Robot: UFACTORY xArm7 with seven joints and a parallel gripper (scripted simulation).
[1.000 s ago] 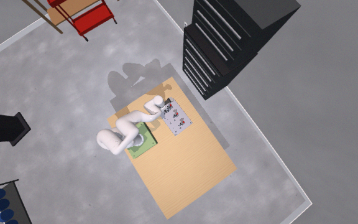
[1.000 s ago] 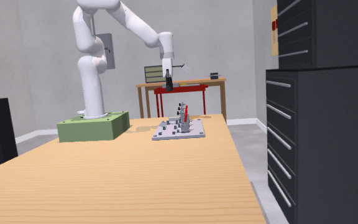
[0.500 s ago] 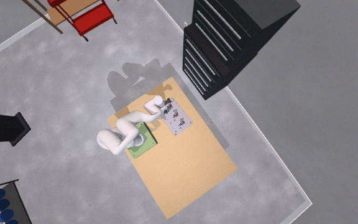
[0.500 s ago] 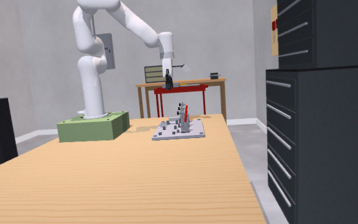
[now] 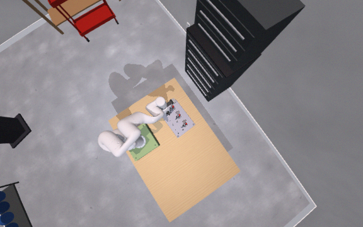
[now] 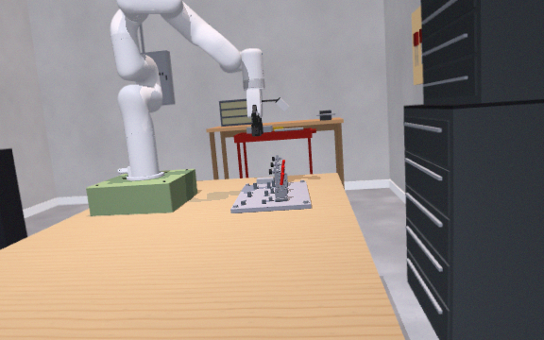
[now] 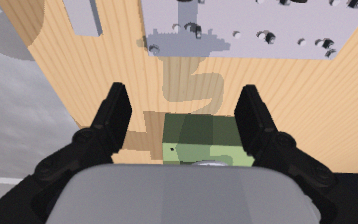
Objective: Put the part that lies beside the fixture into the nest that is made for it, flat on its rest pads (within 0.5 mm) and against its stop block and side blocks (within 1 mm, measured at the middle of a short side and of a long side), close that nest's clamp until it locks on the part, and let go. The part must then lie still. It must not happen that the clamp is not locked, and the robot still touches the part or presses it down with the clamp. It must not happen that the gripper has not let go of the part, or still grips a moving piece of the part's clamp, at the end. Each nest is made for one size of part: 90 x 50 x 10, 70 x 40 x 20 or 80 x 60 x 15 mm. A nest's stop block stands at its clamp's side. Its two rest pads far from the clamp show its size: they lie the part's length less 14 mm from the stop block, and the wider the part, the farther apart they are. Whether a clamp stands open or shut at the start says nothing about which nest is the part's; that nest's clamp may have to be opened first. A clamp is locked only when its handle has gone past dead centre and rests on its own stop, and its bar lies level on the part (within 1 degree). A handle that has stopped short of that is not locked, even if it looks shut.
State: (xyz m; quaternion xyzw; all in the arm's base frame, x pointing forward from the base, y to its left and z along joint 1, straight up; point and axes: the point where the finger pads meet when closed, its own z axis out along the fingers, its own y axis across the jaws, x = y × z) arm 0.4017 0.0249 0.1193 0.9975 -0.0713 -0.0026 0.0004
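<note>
Right now the grey part is 30 mm ahead of my hand, 160 mm to the left of it and 200 mm below it. Also, from my hand: grey fixture plate (30 mm ahead, 110 mm to the right, 210 mm below).
</note>
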